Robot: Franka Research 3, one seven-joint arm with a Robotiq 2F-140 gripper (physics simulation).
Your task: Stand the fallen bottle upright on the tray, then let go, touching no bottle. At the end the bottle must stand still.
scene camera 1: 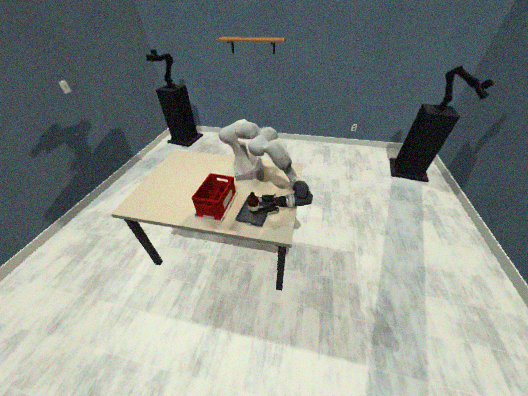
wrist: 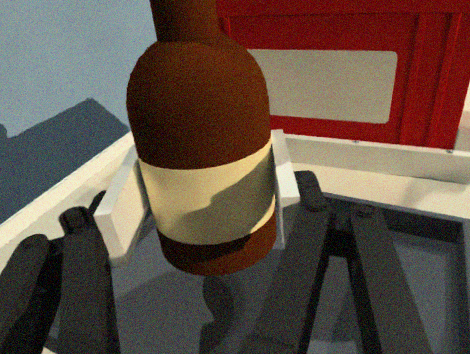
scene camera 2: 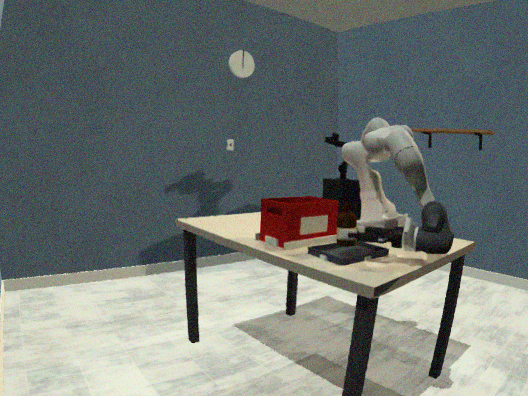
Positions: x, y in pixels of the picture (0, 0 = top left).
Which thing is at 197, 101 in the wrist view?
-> A brown bottle.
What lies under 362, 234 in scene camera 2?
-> The gripper.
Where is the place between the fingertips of the gripper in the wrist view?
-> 209, 159
